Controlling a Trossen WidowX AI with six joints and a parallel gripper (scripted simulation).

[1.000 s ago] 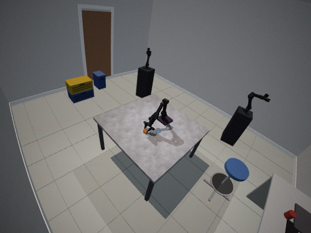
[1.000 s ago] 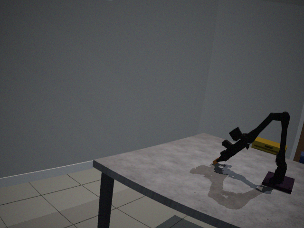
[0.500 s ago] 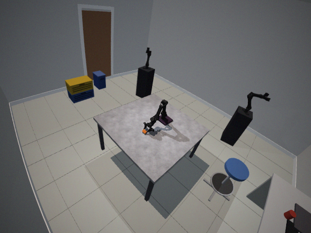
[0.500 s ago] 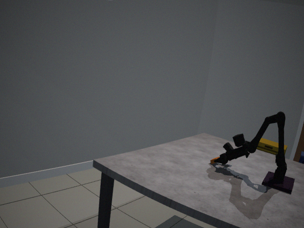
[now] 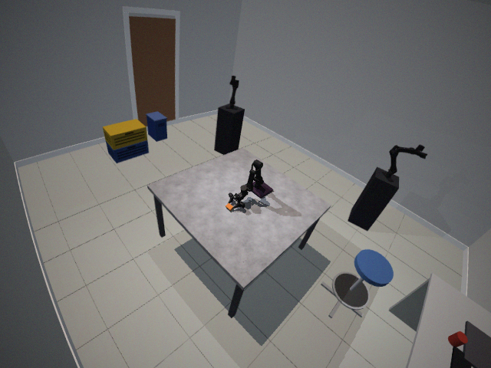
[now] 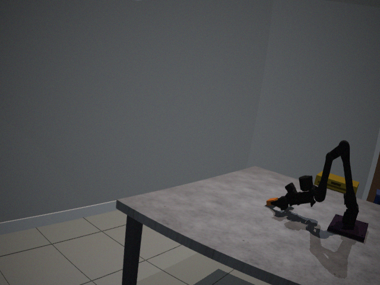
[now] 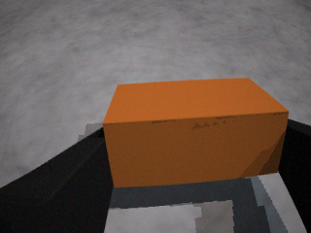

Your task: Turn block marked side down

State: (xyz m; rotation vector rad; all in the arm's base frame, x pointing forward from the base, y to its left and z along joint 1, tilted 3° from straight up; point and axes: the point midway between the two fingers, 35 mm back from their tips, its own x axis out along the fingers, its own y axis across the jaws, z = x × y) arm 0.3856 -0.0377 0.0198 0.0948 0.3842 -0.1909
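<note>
Right now the orange block is 1 cm below my gripper tip.
</note>
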